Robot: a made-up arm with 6 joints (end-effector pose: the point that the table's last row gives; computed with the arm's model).
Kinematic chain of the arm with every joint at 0, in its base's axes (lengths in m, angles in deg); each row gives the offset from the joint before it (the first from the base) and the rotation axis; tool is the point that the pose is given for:
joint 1: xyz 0 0 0.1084 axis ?
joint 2: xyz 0 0.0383 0 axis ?
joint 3: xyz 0 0 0.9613 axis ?
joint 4: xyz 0 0 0.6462 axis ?
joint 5: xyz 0 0 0 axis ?
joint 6: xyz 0 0 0.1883 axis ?
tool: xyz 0 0 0
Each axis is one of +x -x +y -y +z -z.
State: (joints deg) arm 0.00 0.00 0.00 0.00 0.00 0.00
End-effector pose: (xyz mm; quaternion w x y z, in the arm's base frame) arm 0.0 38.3 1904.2 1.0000 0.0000 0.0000 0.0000
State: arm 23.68 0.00 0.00 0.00 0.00 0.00
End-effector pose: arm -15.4 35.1 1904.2 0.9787 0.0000 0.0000 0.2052
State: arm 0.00 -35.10 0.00 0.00 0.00 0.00
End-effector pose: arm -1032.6 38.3 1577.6 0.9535 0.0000 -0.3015 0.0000
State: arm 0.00 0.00 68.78 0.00 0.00 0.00
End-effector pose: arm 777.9 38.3 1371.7 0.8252 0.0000 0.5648 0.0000
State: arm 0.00 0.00 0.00 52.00 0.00 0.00
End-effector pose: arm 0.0 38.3 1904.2 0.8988 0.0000 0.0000 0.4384
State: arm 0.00 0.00 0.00 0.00 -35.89 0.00
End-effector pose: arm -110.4 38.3 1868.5 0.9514 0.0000 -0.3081 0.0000
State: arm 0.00 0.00 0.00 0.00 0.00 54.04
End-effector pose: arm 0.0 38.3 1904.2 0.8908 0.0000 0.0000 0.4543
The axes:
joint 1: +z
joint 2: +y
joint 3: +y
joint 4: +z
joint 5: +y
joint 6: +z

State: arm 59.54 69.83 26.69 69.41 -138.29 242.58
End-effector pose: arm 782.7 1175.1 426.2 0.5454 0.3064 0.4975 -0.6010
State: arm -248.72 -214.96 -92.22 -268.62 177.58 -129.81
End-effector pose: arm -375.4 836.5 -402.5 0.2401 0.2221 0.8673 -0.3753
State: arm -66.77 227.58 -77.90 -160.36 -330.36 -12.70
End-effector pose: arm -82.4 209.6 -1194.9 0.3140 0.6827 -0.5399 0.3793
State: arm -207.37 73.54 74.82 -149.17 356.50 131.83
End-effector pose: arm -1220.1 581.9 -334.6 0.0801 -0.9655 0.0804 0.2344
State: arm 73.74 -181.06 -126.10 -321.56 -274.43 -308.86
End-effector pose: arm 28.5 651.3 -570.8 0.1249 0.2639 -0.8475 -0.4433
